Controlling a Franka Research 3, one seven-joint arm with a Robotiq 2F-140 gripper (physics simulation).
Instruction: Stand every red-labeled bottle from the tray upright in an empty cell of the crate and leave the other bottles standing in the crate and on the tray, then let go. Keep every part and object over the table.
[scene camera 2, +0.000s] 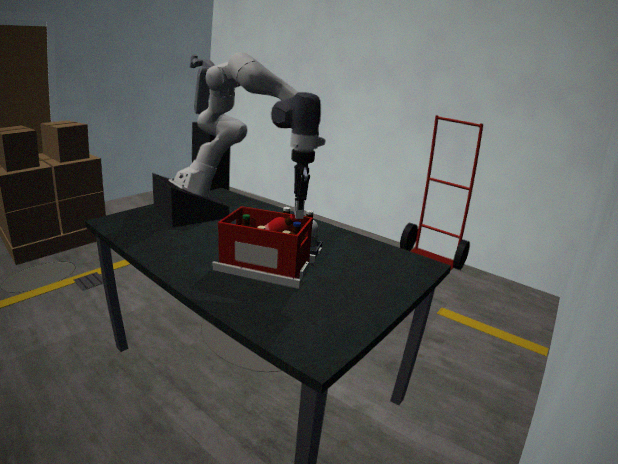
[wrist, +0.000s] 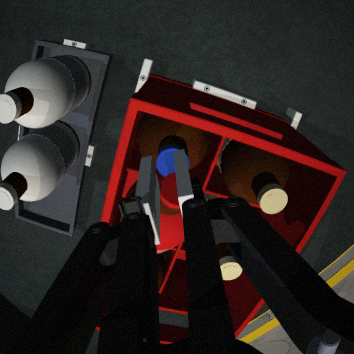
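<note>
The red crate (scene camera 2: 225, 245) (wrist: 120, 150) stands on the table. A red-labeled bottle (scene camera 2: 276, 224) (wrist: 171, 235) leans tilted in it, its body largely hidden by my fingers in the wrist view. My gripper (scene camera 2: 299, 212) (wrist: 166, 169) points down at the crate; its narrowly spaced fingers are shut on the tilted bottle's red top end, beside a blue-capped bottle (scene camera 2: 297, 224) (wrist: 172, 161). Cream-capped bottles (wrist: 273, 200) (wrist: 230, 269) and a green-capped bottle (scene camera 2: 246, 218) are in the crate. Two white bottles (wrist: 47, 92) (wrist: 30, 167) stand on the grey tray (wrist: 62, 200).
White brackets (wrist: 225, 95) (scene camera 2: 255, 276) lie along the crate's foot. The crate's raised walls surround the fingers closely. The dark table (scene camera 2: 240, 320) has its front edge beyond the crate. A black panel (scene camera 2: 192, 207) stands near the arm's base.
</note>
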